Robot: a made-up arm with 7 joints. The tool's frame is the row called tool.
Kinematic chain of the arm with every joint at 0, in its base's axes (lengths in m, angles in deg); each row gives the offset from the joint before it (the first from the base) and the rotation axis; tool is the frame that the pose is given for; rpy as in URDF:
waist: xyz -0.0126 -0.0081 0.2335 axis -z
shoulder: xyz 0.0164 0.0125 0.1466 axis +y
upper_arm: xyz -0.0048 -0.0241 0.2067 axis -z
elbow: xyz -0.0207 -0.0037 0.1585 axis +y
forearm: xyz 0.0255 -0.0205 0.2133 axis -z
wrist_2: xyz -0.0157 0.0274 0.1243 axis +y
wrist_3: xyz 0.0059 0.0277 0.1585 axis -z
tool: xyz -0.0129 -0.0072 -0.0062 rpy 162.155 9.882 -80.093
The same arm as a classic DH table. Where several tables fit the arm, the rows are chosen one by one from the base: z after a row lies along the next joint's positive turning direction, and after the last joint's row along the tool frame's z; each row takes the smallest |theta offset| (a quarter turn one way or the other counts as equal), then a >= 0, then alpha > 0; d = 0 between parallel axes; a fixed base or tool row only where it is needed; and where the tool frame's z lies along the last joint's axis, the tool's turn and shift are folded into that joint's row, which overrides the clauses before.
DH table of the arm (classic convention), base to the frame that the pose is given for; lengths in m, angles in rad. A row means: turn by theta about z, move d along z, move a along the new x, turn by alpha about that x. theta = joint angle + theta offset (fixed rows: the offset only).
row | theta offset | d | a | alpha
base (fixed) | 0.5713 | 0 | -0.015 | 3.1416
waist | 0.5713 | -0.3801 | 0.0164 | 1.5708
shoulder | 0 | -0.0116 | -0.0048 | -1.5708
upper_arm | 0 | -0.3652 | -0.0207 | 1.5708
elbow | 0 | -0.0242 | 0.0255 | -1.5708
forearm | 0 | -0.3376 | -0.0157 | 1.5708
wrist_2 | 0 | 0.0551 | 0.0059 | -1.5708
wrist_3 | -1.2539 | -0.1793 | -0.0109 | 0.3547
tool (fixed) | 2.6247 | 0.0288 | 0 | 0

